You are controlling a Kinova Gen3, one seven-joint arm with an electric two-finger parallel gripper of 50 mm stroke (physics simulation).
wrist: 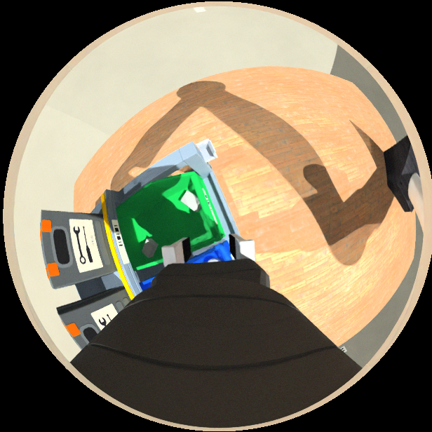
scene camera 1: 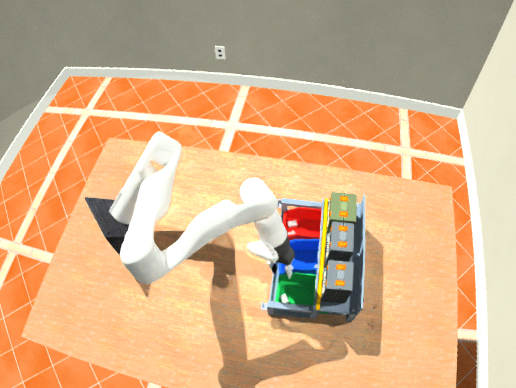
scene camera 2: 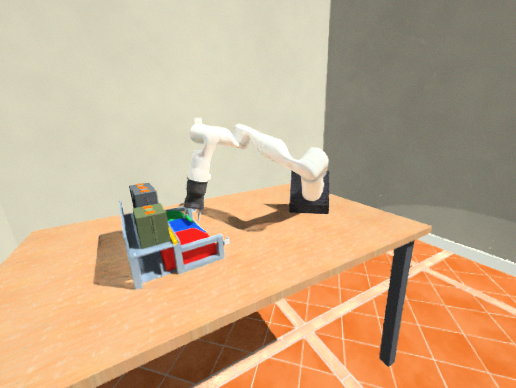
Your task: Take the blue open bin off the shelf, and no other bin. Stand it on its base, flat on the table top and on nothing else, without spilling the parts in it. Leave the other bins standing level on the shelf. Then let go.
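Seen in the pictures: gripper, fingertip midpoint: (scene camera 1: 282,273) (scene camera 2: 191,219); arm's base, link origin: (scene camera 1: 122,215) (scene camera 2: 311,192).
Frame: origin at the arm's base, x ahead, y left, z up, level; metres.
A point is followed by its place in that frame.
The blue open bin (scene camera 1: 307,256) @(y 0.145, x 0.623, z -0.087 m) (scene camera 2: 186,226) @(y 0.060, x 0.598, z -0.055 m) (wrist: 223,249) stands in the middle of the shelf's (scene camera 1: 362,240) @(y 0.196, x 0.773, z 0.052 m) (scene camera 2: 200,243) @(y 0.301, x 0.550, z -0.015 m) (wrist: 226,200) front row, between the green bin (scene camera 1: 302,286) @(y 0.040, x 0.646, z -0.087 m) (scene camera 2: 177,215) @(y -0.045, x 0.636, z -0.041 m) (wrist: 162,215) and the red bin (scene camera 1: 310,222) @(y 0.269, x 0.589, z -0.087 m) (scene camera 2: 192,237) @(y 0.179, x 0.576, z -0.050 m). My gripper (scene camera 1: 288,271) @(y 0.040, x 0.576, z -0.035 m) (scene camera 2: 194,214) @(y 0.040, x 0.576, z -0.035 m) (wrist: 209,244) is open and empty, pointing down at the blue bin's front end, on the side toward the green bin. In the wrist view, one fingertip overlaps the bins and the other is by the shelf's front rail. Whether they touch is unclear. My gripper body hides much of the blue bin there.
Behind a yellow strip (scene camera 1: 323,250) @(y 0.137, x 0.670, z 0.016 m) (wrist: 116,255), a green case (scene camera 1: 344,207) @(y 0.254, x 0.687, z 0.102 m) (scene camera 2: 152,227) @(y 0.307, x 0.674, z 0.064 m) and two grey cases (scene camera 1: 342,240) @(y 0.129, x 0.714, z 0.137 m) (scene camera 1: 340,276) @(y 0.030, x 0.743, z 0.128 m) stand on the shelf's higher rear part. The shelf stands on the wooden table (scene camera 1: 415,260) @(y 0.270, x 0.987, z -0.096 m) (scene camera 2: 280,250) @(y 0.298, x 0.284, z -0.096 m) (wrist: 285,210). A small bracket (wrist: 207,149) sticks out at its front corner.
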